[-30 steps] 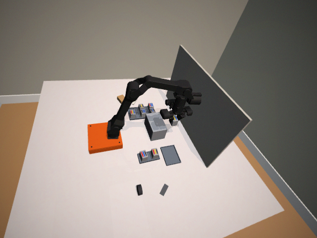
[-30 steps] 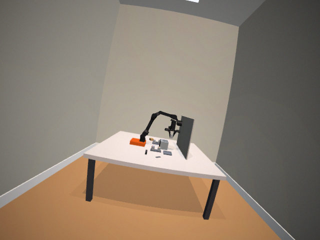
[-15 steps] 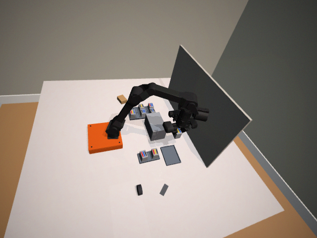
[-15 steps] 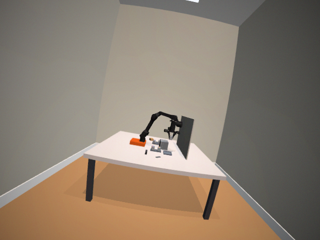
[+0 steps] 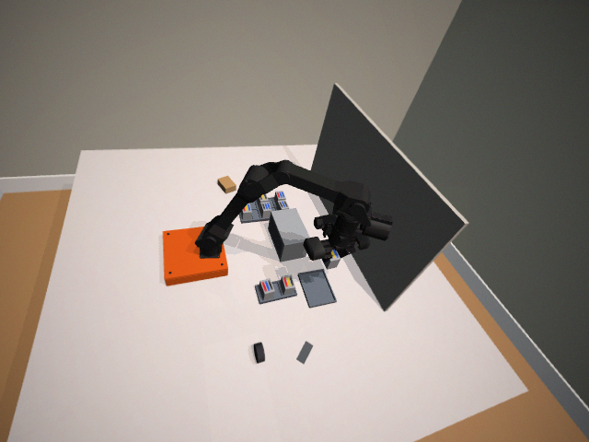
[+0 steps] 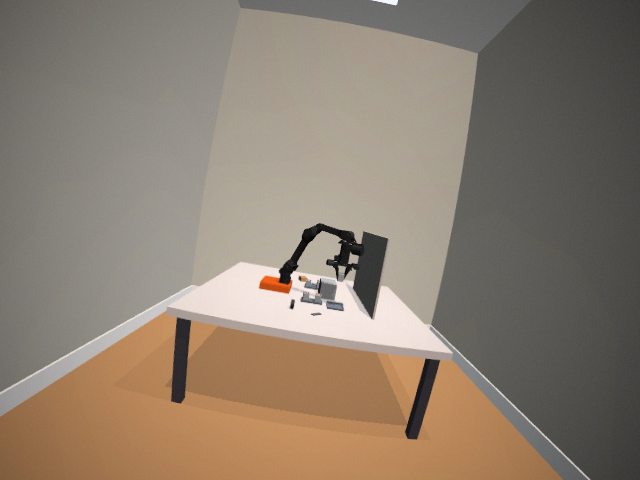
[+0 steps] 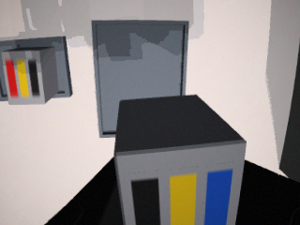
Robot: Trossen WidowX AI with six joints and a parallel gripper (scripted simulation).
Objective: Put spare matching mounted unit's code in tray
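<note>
My gripper tip is now 16 cm above the flat grey tray. Round my gripper tip: tall panel (25 cm to the left, 15 cm ahead, 6 cm above); grey mounted unit (21 cm to the left, 12 cm below, 8 cm behind); grey spare (2 cm above).
</note>
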